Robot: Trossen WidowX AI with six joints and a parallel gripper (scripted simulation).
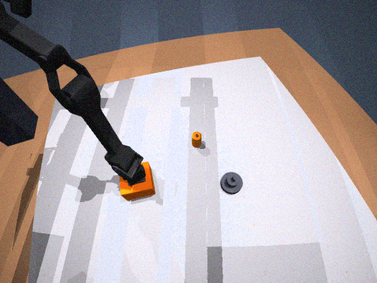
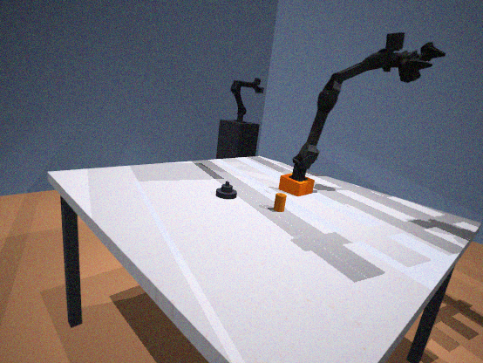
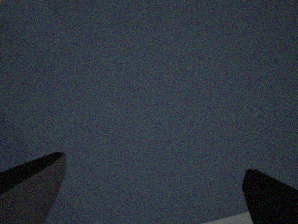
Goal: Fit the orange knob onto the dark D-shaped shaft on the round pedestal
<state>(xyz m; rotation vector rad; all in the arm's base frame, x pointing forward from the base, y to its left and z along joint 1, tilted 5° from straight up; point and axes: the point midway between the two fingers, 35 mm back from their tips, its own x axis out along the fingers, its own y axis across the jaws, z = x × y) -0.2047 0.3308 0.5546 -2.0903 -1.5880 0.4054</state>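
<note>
Right now my gripper tip is 58 cm above the orange knob, 43 cm short of it and 30 cm to the left of it. From my gripper tip the other things lie so: dark round pedestal 58 cm below, 51 cm to the right, 50 cm ahead.
</note>
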